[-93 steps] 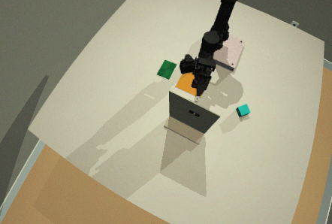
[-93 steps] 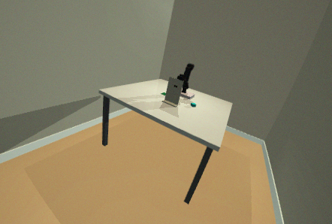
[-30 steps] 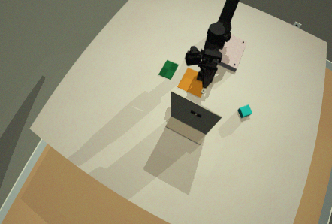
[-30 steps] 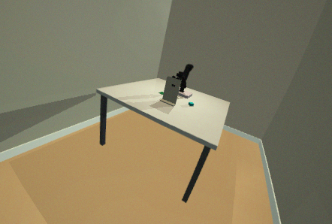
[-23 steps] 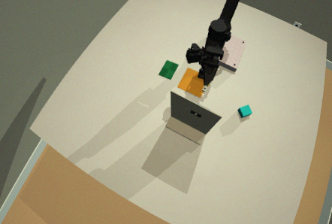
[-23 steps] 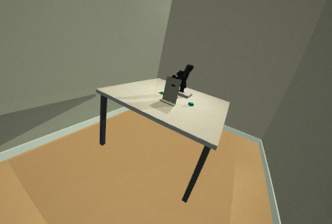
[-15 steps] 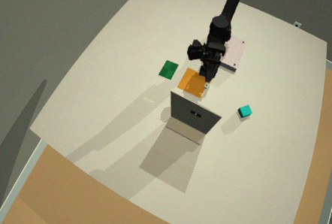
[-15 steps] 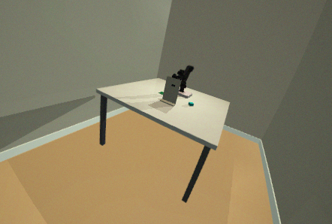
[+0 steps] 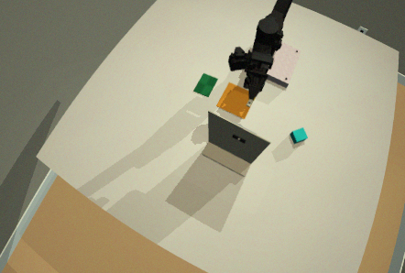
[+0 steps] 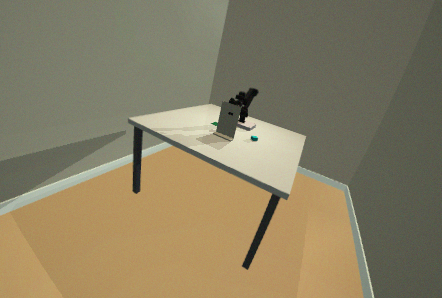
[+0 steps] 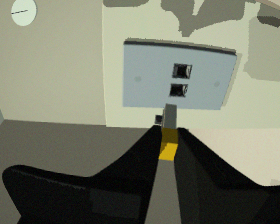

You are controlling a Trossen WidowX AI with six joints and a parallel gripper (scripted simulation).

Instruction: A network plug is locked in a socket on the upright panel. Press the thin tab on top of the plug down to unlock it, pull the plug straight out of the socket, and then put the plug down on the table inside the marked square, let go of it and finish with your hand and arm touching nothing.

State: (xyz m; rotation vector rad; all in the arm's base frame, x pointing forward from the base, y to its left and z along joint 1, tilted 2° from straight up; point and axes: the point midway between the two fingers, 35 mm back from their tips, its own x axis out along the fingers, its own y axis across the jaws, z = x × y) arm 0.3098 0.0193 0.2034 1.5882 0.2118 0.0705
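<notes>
Right now the orange marked square is 10 cm behind my gripper tip, 6 cm to the right of it and 23 cm below it. Round my gripper tip: teal cube: 6 cm behind, 21 cm to the left, 21 cm below; then grey upright panel: 11 cm ahead, 1 cm to the left, 10 cm below; then yellow network plug: 1 cm ahead.
</notes>
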